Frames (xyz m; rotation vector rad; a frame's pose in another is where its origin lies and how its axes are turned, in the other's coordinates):
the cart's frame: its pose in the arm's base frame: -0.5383 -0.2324 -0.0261 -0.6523 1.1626 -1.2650
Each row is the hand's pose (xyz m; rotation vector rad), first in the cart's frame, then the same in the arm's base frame.
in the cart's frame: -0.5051 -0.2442 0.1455 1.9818 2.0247 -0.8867
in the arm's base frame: -0.4446 0.1570 0.3929 -1.6250 -0.0211 2.0375
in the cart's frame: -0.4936 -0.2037 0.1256 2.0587 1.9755 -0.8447
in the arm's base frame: -0.4487 0.1600 0.3466 -1.6799 0.0382 2.0508
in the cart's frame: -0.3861 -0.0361 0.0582 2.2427 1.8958 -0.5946
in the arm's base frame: -0.4582 0.1127 0.1420 -1.9260 0.1276 2.0256
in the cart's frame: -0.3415 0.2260 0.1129 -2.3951 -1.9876 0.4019
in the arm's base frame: -0.3129 0.1225 -0.0871 -2.1137 0.1993 1.8121
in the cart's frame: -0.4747 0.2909 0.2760 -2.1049 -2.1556 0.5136
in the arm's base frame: -0.1244 0.2305 -0.0502 -1.9611 0.0477 1.6732
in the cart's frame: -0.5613 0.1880 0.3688 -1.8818 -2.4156 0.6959
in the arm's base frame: -0.0692 0.2684 0.0988 -1.7528 -0.1977 1.6987
